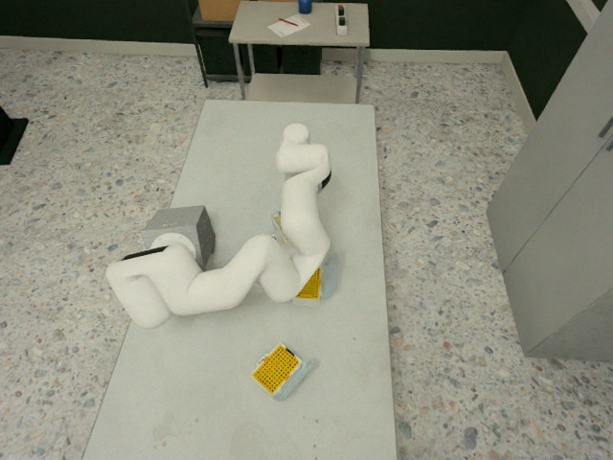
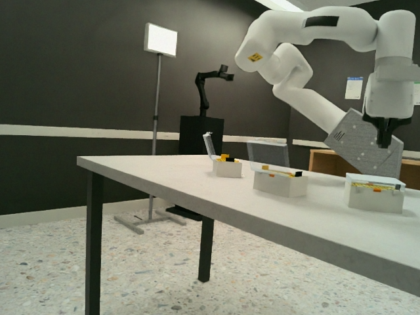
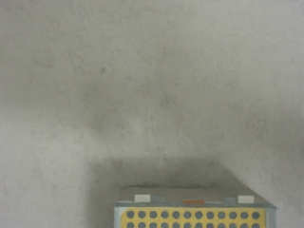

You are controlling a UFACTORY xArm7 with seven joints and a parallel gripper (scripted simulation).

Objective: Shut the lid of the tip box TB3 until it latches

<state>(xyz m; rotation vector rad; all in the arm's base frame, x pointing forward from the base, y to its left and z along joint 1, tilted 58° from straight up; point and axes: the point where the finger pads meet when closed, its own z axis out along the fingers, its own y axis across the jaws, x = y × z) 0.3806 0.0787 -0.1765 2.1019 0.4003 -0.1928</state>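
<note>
Right now the clear lid is 110 mm below my hand, 40 mm behind it and 10 mm to the right of it. From my hand the other things lie so: small label 240 mm to the right, 170 mm below, 60 mm behind.
</note>
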